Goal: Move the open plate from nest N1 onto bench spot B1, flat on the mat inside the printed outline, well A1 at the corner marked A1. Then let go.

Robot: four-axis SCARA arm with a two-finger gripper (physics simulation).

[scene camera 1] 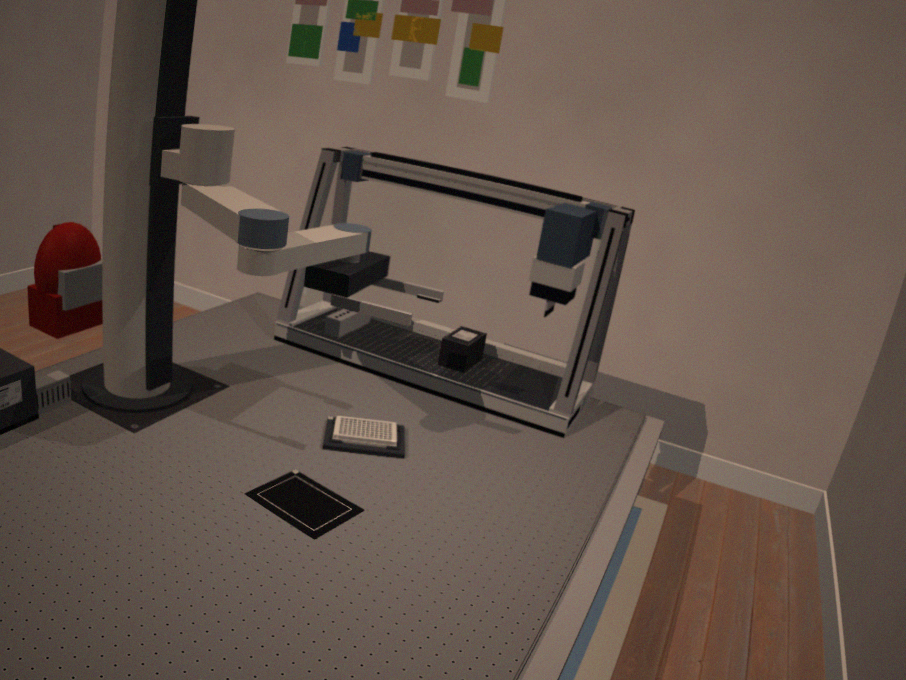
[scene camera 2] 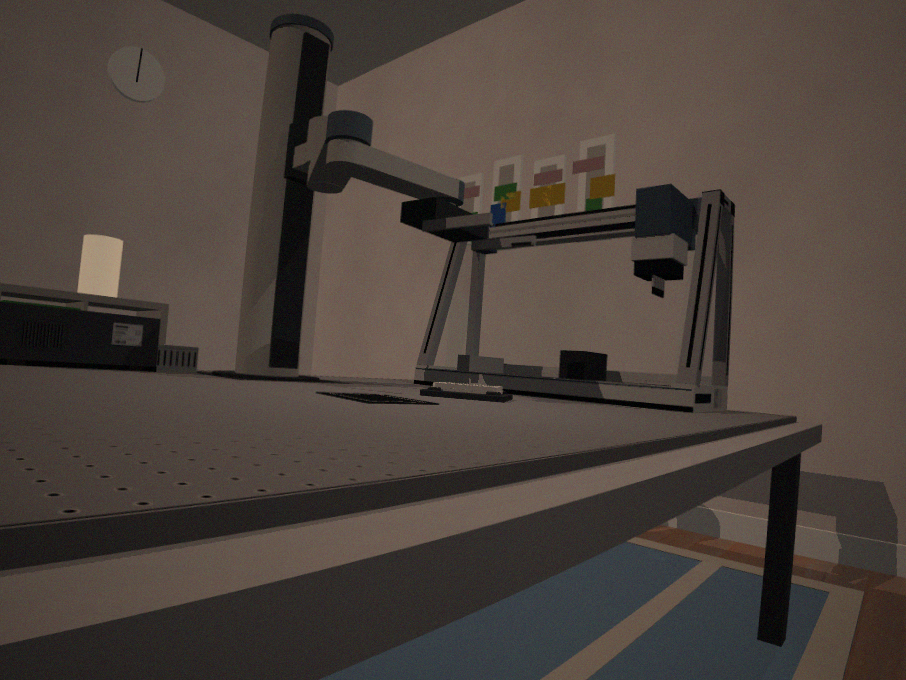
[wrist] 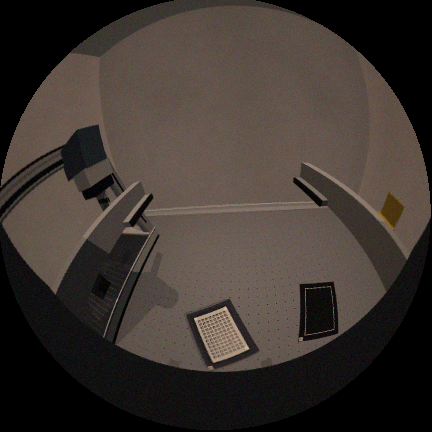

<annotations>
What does the gripper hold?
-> Nothing.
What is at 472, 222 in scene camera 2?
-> The gripper.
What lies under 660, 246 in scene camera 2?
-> A dark carriage.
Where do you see a black box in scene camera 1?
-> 453, 355
</annotations>
